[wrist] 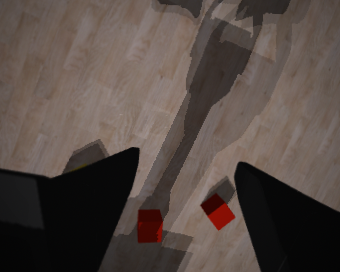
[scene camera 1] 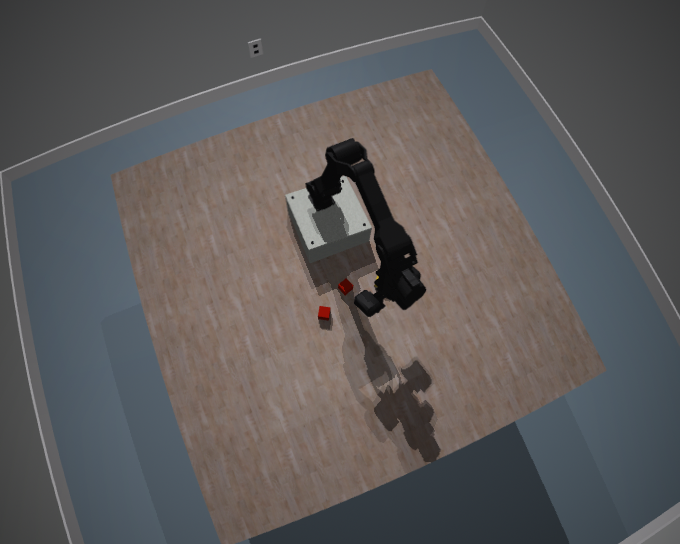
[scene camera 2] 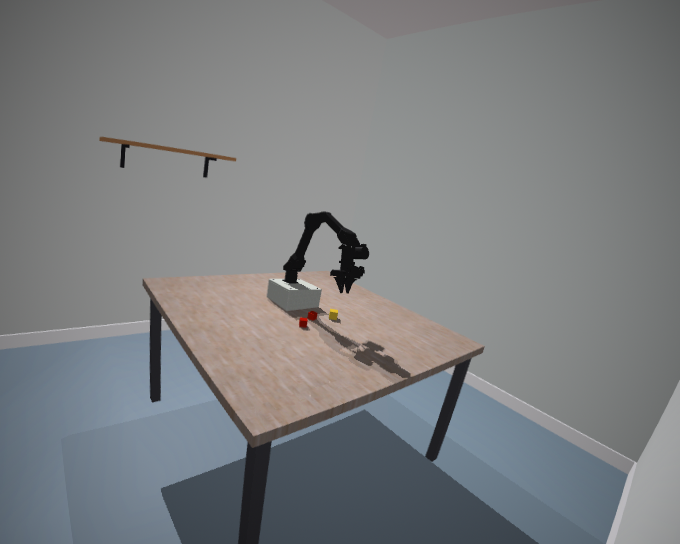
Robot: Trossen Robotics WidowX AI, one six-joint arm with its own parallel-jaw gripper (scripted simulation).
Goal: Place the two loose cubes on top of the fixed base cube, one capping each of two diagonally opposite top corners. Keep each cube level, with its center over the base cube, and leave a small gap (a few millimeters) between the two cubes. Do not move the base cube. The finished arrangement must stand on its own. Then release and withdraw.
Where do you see a red cube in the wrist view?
150, 223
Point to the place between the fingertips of my gripper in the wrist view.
At 187, 162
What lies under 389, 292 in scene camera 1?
My gripper.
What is my gripper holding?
Nothing.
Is my gripper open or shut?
Open.
